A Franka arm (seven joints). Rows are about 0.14 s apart.
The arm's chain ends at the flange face. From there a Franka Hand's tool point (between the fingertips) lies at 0.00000 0.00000 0.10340 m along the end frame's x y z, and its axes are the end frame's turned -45 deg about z.
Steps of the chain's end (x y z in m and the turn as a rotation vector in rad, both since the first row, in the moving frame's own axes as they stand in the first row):
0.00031 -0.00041 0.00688 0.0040 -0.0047 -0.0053
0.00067 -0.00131 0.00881 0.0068 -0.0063 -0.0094
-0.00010 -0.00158 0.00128 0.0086 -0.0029 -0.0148
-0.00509 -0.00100 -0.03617 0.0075 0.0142 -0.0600
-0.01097 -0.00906 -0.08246 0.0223 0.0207 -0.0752
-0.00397 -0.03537 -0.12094 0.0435 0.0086 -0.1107
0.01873 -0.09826 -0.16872 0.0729 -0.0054 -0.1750
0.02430 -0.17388 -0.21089 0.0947 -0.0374 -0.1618
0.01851 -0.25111 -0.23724 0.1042 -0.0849 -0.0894
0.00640 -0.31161 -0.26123 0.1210 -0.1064 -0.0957
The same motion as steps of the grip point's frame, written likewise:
0.00046 -0.00071 0.00688 0.0062 -0.0005 -0.0053
0.00143 -0.00141 0.00881 0.0093 0.0004 -0.0094
0.00146 -0.00203 0.00128 0.0081 0.0040 -0.0148
-0.00129 -0.00386 -0.03618 -0.0047 0.0153 -0.0600
0.00179 -0.01440 -0.08251 0.0011 0.0304 -0.0752
0.02586 -0.03057 -0.12104 0.0247 0.0368 -0.1107
0.08713 -0.06236 -0.16900 0.0554 0.0477 -0.1750
0.14352 -0.11571 -0.21142 0.0934 0.0405 -0.1618
0.19144 -0.17830 -0.23817 0.1337 0.0136 -0.0894
0.22514 -0.23240 -0.26257 0.1608 0.0103 -0.0957

